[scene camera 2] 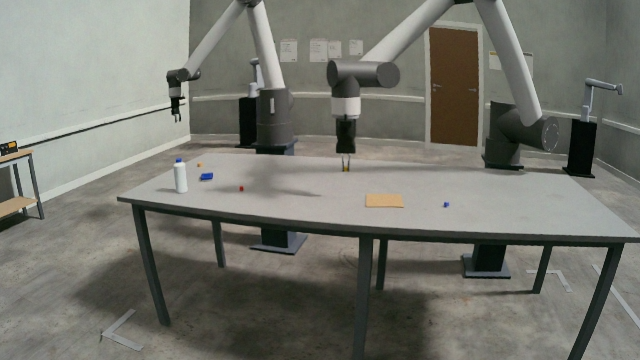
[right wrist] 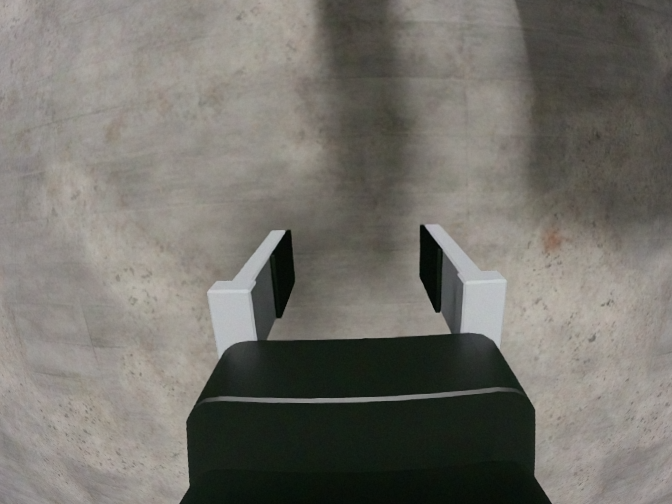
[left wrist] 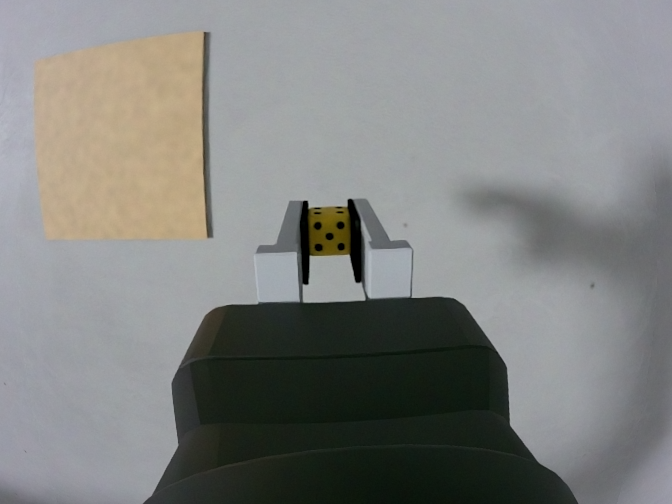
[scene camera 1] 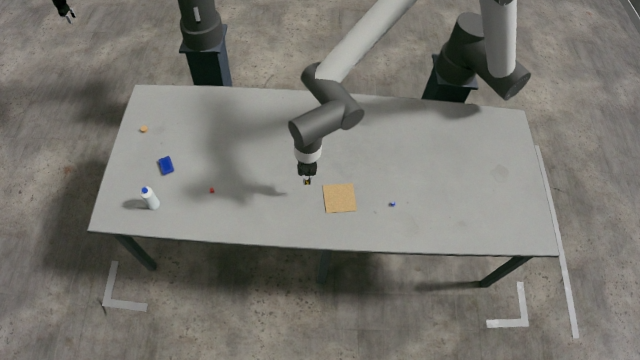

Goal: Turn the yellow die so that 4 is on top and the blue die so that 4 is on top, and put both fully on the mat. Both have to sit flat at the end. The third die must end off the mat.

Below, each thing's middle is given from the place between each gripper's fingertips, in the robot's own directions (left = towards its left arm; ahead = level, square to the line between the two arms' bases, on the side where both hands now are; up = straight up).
The tan mat [scene camera 1: 338, 197] is 150 mm to the left of my left hand and 120 mm below it. From my left hand the other things lie so: yellow die [left wrist: 328, 227] 10 mm below.
